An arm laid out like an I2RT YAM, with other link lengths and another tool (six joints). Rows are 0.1 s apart.
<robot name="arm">
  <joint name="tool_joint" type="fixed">
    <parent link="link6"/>
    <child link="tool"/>
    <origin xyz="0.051 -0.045 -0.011" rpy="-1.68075 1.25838 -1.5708"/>
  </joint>
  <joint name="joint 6" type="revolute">
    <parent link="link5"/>
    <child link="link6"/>
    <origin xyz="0.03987 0 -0.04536"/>
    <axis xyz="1 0 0"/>
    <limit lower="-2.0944" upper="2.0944"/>
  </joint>
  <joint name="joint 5" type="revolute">
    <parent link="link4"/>
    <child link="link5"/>
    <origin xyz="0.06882 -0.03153 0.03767"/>
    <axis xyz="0 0 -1"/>
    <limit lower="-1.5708" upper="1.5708"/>
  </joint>
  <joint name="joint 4" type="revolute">
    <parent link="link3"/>
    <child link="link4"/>
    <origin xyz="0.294 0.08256 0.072"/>
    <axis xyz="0 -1 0"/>
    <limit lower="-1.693" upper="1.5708"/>
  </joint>
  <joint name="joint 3" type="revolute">
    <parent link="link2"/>
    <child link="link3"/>
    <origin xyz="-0.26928 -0.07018 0"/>
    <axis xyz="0 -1 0"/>
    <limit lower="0" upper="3.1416"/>
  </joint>
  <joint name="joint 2" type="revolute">
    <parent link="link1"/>
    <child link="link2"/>
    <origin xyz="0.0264 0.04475 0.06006"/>
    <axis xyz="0 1 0"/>
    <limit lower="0" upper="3.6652"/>
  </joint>
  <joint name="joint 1" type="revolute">
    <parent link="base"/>
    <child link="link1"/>
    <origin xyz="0 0 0.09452"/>
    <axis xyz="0 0 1"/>
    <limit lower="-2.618" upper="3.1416"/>
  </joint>
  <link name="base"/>
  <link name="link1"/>
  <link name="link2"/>
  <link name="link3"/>
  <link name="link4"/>
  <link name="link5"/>
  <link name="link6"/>
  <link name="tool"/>
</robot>
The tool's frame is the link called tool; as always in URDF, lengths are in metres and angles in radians.
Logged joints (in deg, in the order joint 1, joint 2, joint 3, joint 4, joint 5, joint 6), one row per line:
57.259 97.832 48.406 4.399 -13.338 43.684
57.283 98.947 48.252 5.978 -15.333 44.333
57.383 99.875 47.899 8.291 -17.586 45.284
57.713 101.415 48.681 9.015 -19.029 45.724
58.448 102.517 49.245 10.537 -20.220 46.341
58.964 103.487 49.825 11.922 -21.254 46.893
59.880 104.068 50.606 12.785 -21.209 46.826
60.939 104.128 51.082 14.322 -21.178 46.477
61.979 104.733 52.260 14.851 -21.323 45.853
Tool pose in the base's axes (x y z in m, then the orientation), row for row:
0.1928 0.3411 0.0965 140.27 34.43 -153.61
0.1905 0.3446 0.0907 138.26 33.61 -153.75
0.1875 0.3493 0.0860 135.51 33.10 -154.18
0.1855 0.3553 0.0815 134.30 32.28 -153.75
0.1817 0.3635 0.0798 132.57 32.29 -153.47
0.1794 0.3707 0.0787 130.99 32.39 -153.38
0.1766 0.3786 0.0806 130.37 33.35 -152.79
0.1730 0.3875 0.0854 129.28 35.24 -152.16
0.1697 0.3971 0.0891 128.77 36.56 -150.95
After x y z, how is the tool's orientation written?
As angles about the fixed x, y, z axes (roll, pitch, yaw), in degrees.
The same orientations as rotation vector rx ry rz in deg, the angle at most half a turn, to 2 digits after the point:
-48.61 136.64 60.89
-48.97 136.83 63.51
-49.22 136.42 66.95
-49.98 136.74 68.81
-50.88 135.98 71.15
-51.49 135.19 73.21
-52.68 133.81 74.05
-54.30 131.20 75.33
-56.30 129.34 76.20

